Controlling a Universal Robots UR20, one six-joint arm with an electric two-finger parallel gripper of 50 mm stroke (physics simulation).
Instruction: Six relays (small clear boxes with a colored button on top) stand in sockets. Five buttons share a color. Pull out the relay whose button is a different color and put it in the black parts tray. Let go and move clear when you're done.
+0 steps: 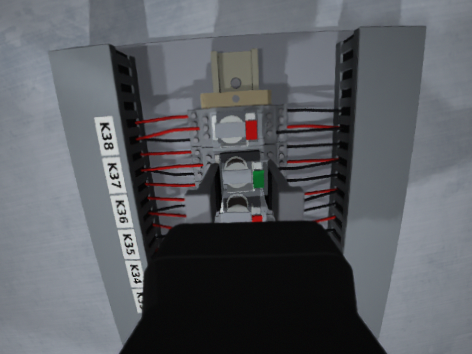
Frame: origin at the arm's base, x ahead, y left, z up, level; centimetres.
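Seen in the pictures: gripper, fingertip midpoint: [242,177].
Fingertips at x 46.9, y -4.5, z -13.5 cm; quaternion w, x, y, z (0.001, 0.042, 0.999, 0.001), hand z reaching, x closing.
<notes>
Offsets run from my fingertips to a thing's top centre. "pt": to the spot under its first point.
The relay with the green button @[dx +0.0, dy -0.8, dz +3.5 cm] [237,179] is in the second position from the top of the row, beside label K37. My gripper [242,177] is shut on this relay, with one finger on its left side and one on its right. How deep the relay sits in its socket cannot be told from above. A relay with a red button @[dx +0.0, dy -3.6, dz +3.5 cm] [230,130] stands in the socket above it. Another relay with a red button @[dx +0.3, dy +1.9, dz +3.5 cm] [239,217] shows partly below it, close to the gripper body. The other relays are hidden behind the gripper body. The black parts tray does not show.
Grey slotted wire ducts @[pt dx +9.6, dy -7.6, dz +0.8 cm] [82,85] @[dx -9.2, dy +6.4, dz +0.8 cm] [390,115] stand left and right of the row. Red and black wires run from them to the sockets. A beige end stop @[dx -0.2, dy -5.4, dz +0.6 cm] [212,100] and a mounting rail @[pt dx -0.5, dy -8.1, dz -3.1 cm] [237,65] are at the top of the row. Labels run down the left duct.
</notes>
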